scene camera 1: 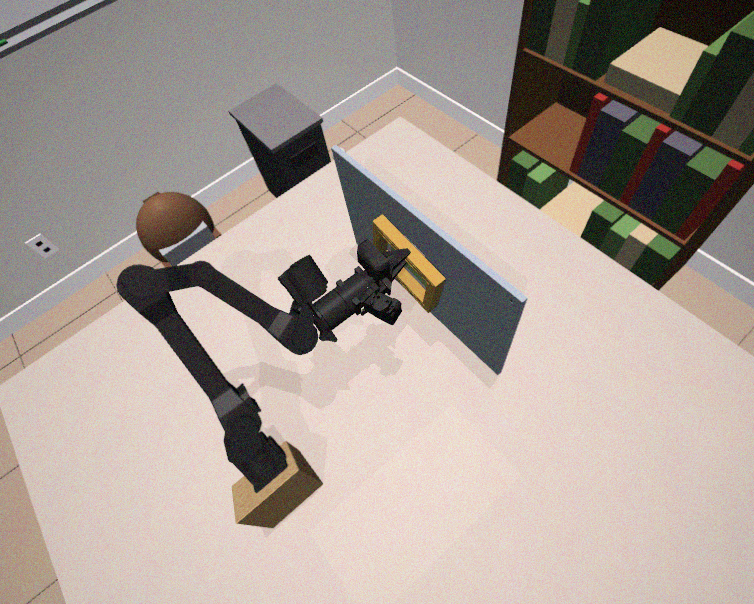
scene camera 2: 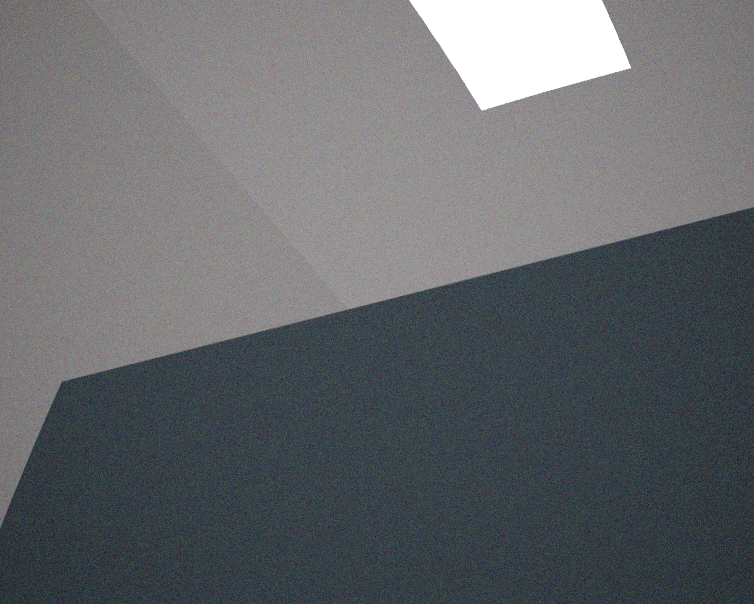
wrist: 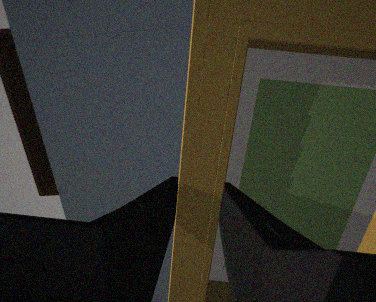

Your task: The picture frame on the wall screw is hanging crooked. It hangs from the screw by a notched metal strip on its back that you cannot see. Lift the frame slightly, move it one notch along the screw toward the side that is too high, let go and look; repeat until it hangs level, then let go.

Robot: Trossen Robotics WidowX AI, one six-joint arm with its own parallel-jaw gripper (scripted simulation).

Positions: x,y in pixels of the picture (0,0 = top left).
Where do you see a wall panel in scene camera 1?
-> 483,310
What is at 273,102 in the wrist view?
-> A picture frame.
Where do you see a picture frame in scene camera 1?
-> At 419,277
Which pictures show the gripper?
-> Scene camera 1 and the wrist view only.
